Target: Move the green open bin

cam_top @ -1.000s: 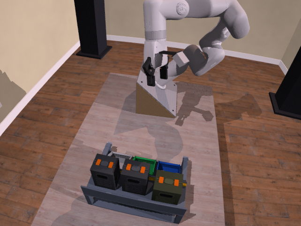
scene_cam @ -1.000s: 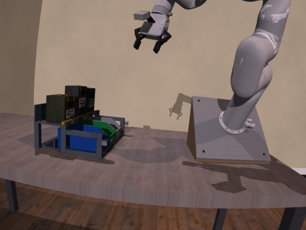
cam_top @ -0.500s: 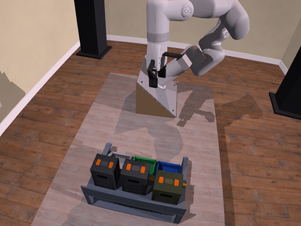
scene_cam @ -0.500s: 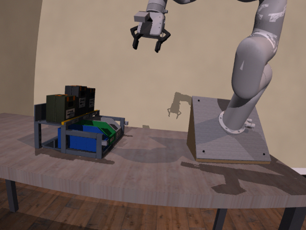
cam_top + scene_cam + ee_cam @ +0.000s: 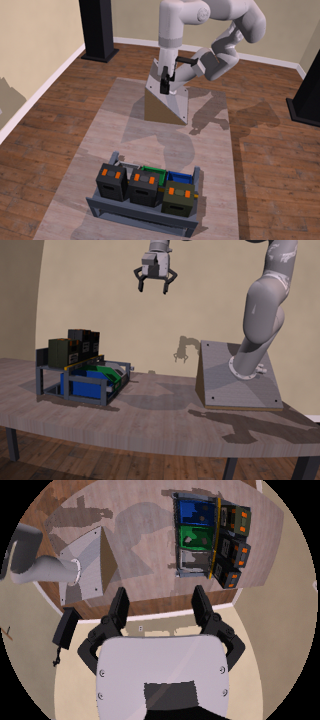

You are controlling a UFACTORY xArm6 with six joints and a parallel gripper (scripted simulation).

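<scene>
Now: the green open bin 200 mm ahead of my hand, 10 mm to the left of it and 360 mm below it. From my hand the other things lie so: grey bin (200 mm ahead, 100 mm to the right, 360 mm below); then olive box (280 mm ahead, 130 mm to the left, 250 mm below); then blue bin (190 mm ahead, 120 mm to the left, 360 mm below).
</scene>
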